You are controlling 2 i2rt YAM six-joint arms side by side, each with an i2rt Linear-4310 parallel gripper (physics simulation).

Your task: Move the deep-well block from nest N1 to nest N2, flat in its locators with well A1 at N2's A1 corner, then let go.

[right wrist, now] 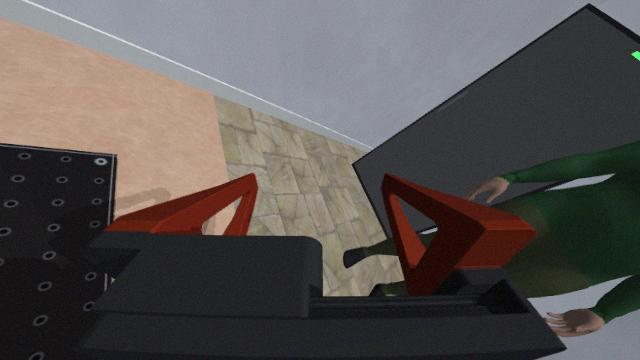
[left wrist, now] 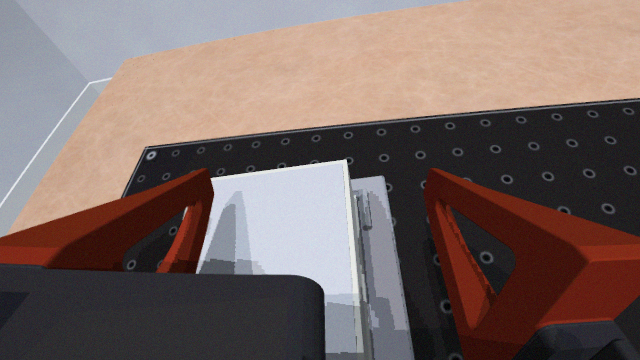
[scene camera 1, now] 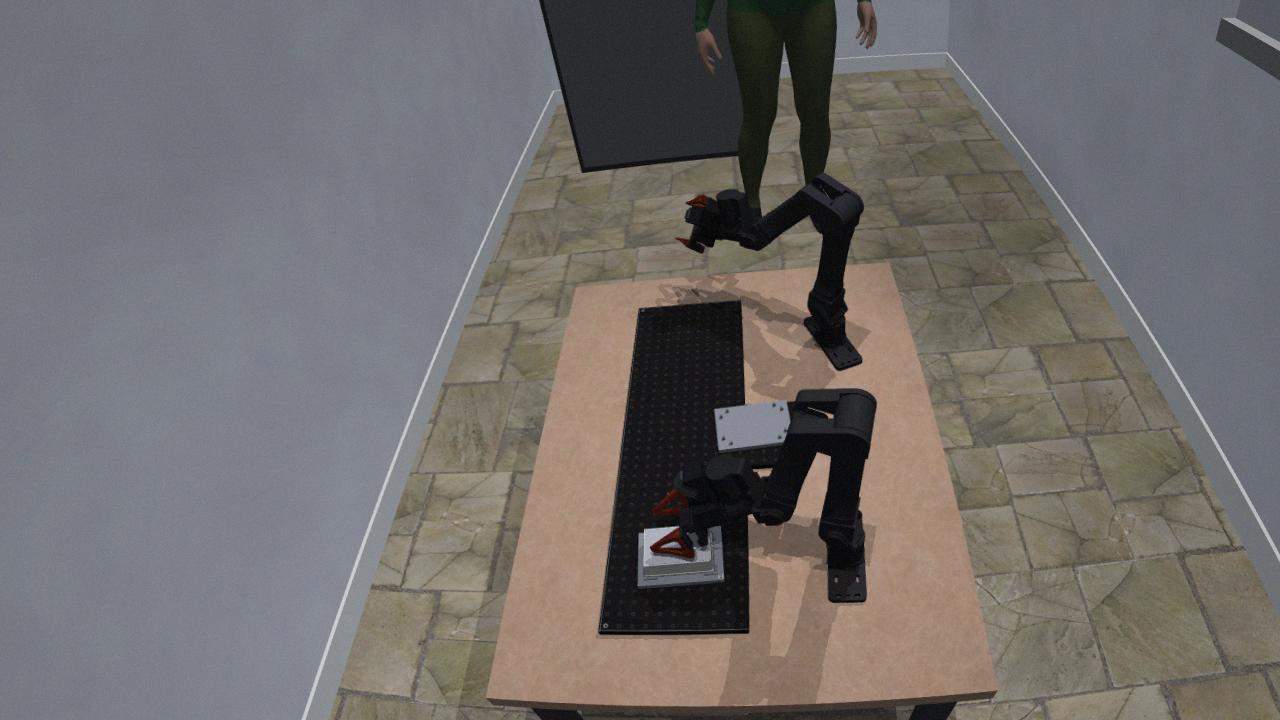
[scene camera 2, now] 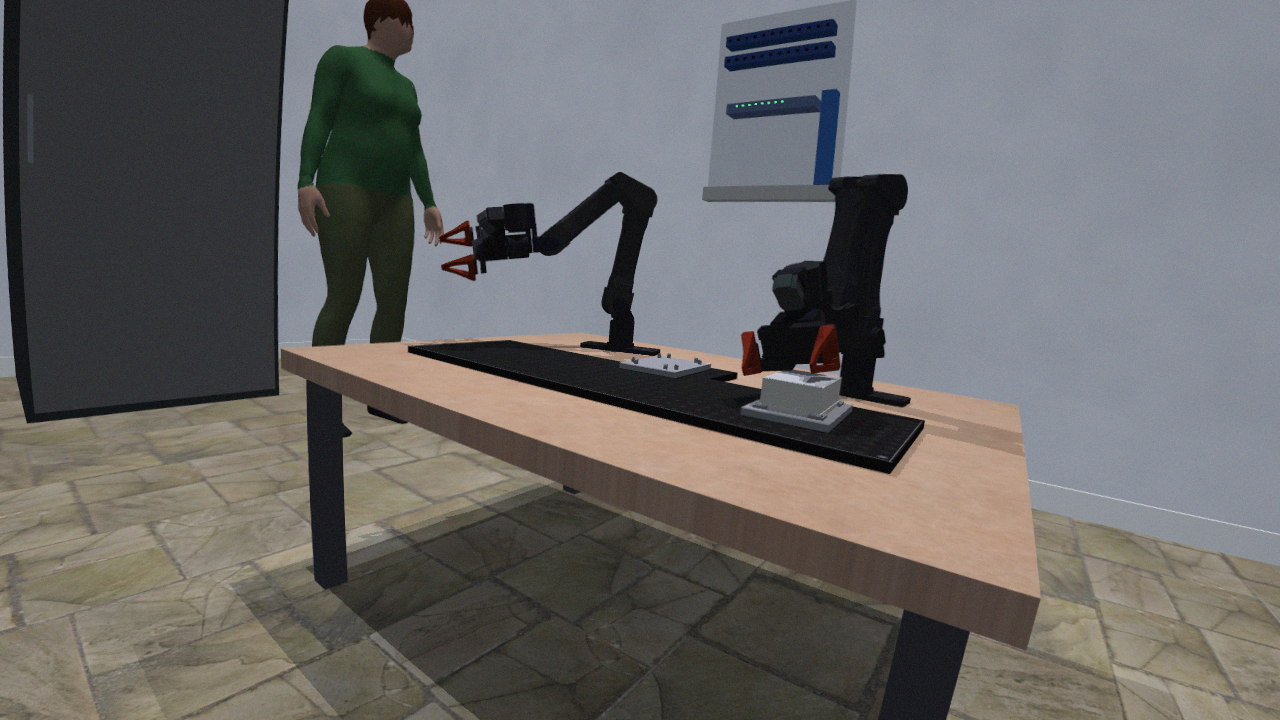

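Where they show: left gripper, fingertip midpoint: point(left wrist: 318, 180) point(scene camera 1: 652, 530) point(scene camera 2: 776, 370); right gripper, fingertip midpoint: point(right wrist: 319, 180) point(scene camera 1: 681, 221) point(scene camera 2: 440, 252); left arm's base, origin of the base link: point(scene camera 1: 845, 555) point(scene camera 2: 854, 394); right arm's base, origin of the base link: point(scene camera 1: 832, 341) point(scene camera 2: 620, 350).
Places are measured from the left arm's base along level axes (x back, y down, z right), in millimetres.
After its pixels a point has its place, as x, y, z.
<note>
The white deep-well block point(scene camera 1: 684, 567) {-301, -51, -55} point(scene camera 2: 799, 396) {-378, -50, -34} point(left wrist: 290, 215) {-353, -67, -5} sits on a grey nest plate point(scene camera 1: 648, 580) {-371, -25, -71} point(scene camera 2: 778, 417) {-398, -20, -17} point(left wrist: 388, 280) {-338, -25, 37} at the near end of the black board. Another grey nest plate point(scene camera 1: 750, 427) {-194, -24, 308} point(scene camera 2: 664, 366) {-253, -29, 277}, with small locators, holds no block. No N1, N2 or A1 marking is legible. My left gripper point(scene camera 1: 655, 530) {-365, -77, 9} point(scene camera 2: 785, 369) {-365, -77, 9} point(left wrist: 318, 180) {-365, -77, 9} is wide open just above the block, offset to one side: one finger overlaps the block's top in its wrist view, the other is past its right edge. My right gripper point(scene camera 1: 684, 222) {-371, -210, 856} point(scene camera 2: 442, 252) {-371, -210, 856} point(right wrist: 319, 180) {-371, -210, 856} is open and empty, high beyond the board's far end.
The black perforated board point(scene camera 1: 675, 376) {-378, -13, 482} point(scene camera 2: 537, 362) {-383, -13, 479} point(left wrist: 507, 165) {-417, -13, 116} point(right wrist: 30, 190) {-452, -13, 694} lies along the wooden table point(scene camera 1: 581, 358) {-634, 0, 569} point(scene camera 2: 626, 447) {-610, 0, 65}. A person point(scene camera 1: 778, 80) point(scene camera 2: 371, 134) point(right wrist: 590, 225) stands beyond the table by a dark cabinet point(scene camera 1: 644, 89) point(scene camera 2: 152, 197) point(right wrist: 525, 110).
</note>
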